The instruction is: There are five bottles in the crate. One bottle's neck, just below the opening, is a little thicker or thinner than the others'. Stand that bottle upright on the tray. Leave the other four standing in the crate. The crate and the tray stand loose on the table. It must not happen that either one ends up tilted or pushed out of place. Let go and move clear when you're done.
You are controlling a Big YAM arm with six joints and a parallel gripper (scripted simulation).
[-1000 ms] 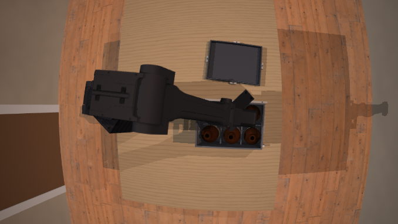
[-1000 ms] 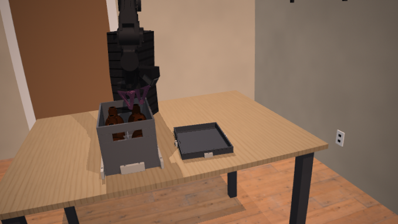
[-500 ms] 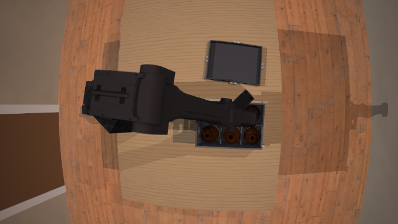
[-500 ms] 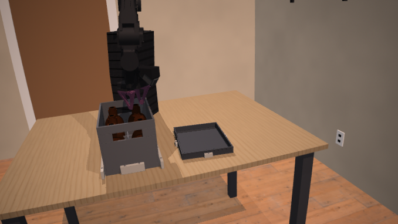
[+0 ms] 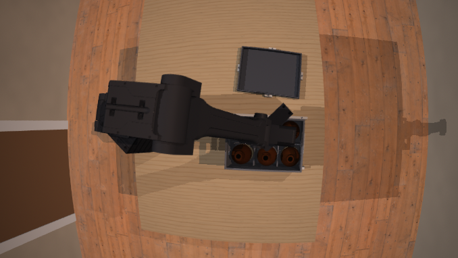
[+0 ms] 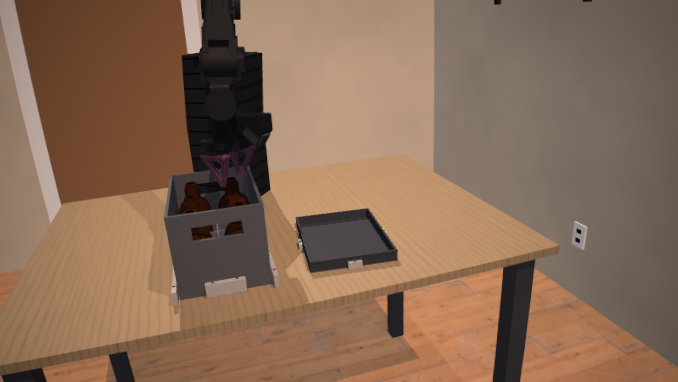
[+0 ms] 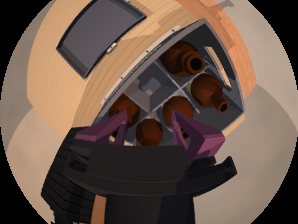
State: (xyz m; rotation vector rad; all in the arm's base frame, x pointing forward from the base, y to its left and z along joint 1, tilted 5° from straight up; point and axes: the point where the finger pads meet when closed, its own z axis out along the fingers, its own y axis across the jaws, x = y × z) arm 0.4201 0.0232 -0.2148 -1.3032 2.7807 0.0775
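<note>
Now: the grey crate 11 cm below my hand and 4 cm to the right of it. The rest, counted from my hand: dark tray 23 cm to the left, 18 cm below, 2 cm behind.
</note>
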